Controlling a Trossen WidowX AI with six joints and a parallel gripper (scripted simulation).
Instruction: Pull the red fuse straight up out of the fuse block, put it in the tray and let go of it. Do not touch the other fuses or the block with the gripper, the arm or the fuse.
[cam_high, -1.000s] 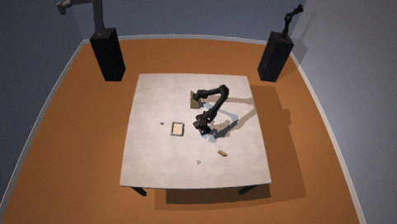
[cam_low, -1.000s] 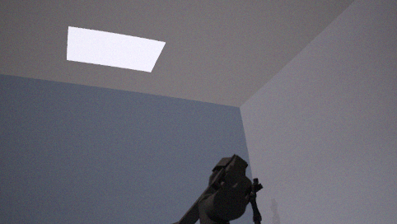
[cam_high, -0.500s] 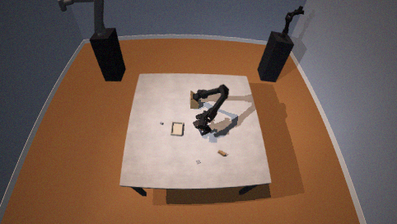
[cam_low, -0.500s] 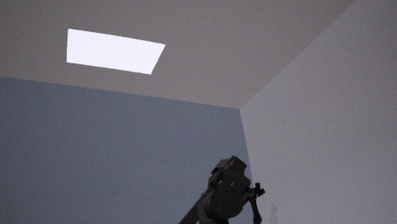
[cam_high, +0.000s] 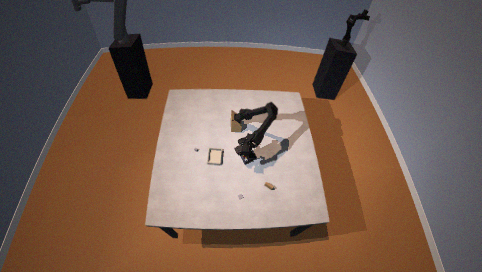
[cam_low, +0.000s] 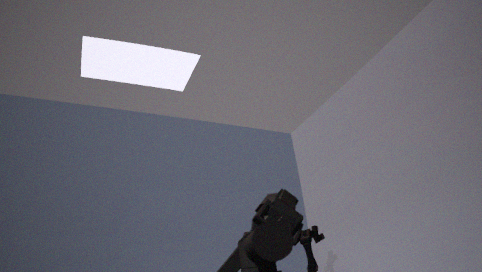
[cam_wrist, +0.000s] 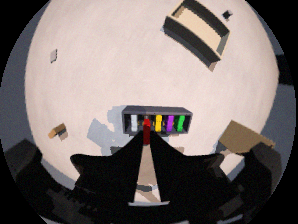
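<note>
The tan tray lies 1 cm behind my gripper tip, 23 cm to the right of it and 6 cm below it. Round my gripper tip: small tan block: 22 cm ahead, 17 cm to the left, 5 cm below; then red fuse: 1 cm below.
</note>
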